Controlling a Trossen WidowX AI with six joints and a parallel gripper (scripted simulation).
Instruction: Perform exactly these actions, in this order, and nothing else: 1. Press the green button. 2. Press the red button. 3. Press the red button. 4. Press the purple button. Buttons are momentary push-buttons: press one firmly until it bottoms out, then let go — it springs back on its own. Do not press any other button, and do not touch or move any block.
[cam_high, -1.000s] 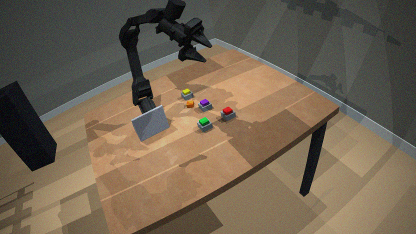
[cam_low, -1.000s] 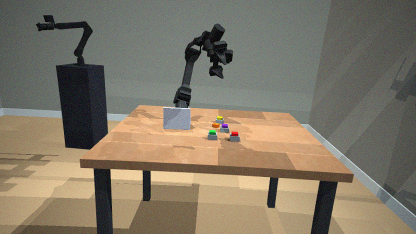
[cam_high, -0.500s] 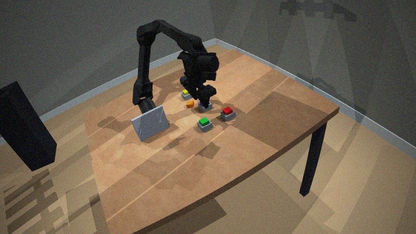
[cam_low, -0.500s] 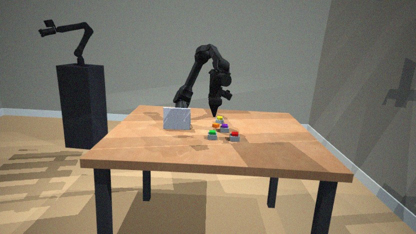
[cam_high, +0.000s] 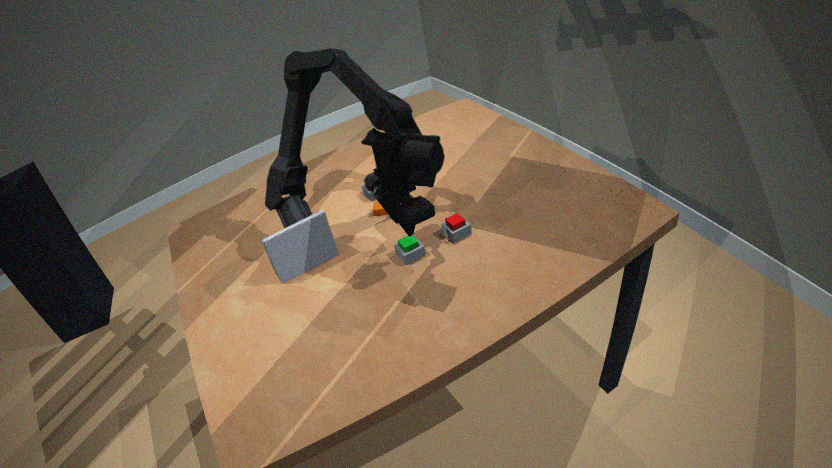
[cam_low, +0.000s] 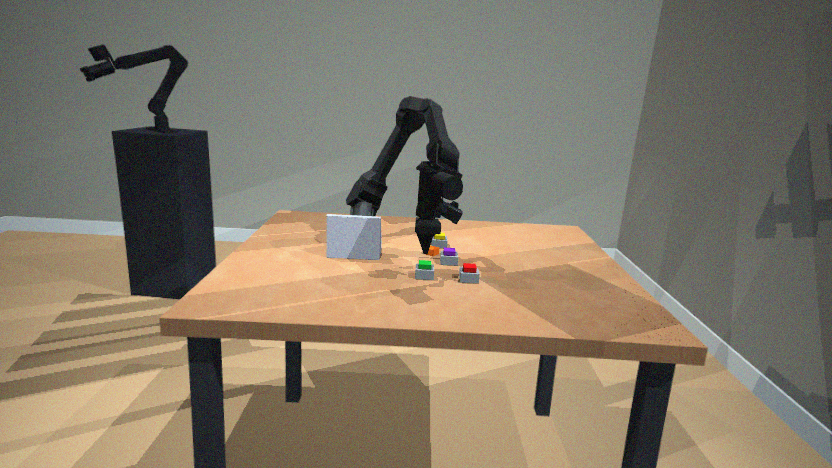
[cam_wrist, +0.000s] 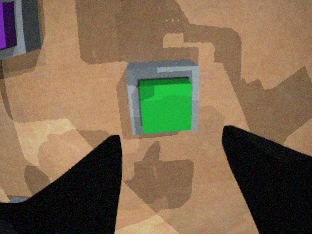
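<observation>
Right now the green button is 4 cm below my gripper tip. Also, from my gripper tip: purple button: 6 cm ahead, 12 cm to the left, 4 cm below; small orange block: 19 cm to the left, 6 cm below; red button: 12 cm ahead, 1 cm to the left, 4 cm below.
</observation>
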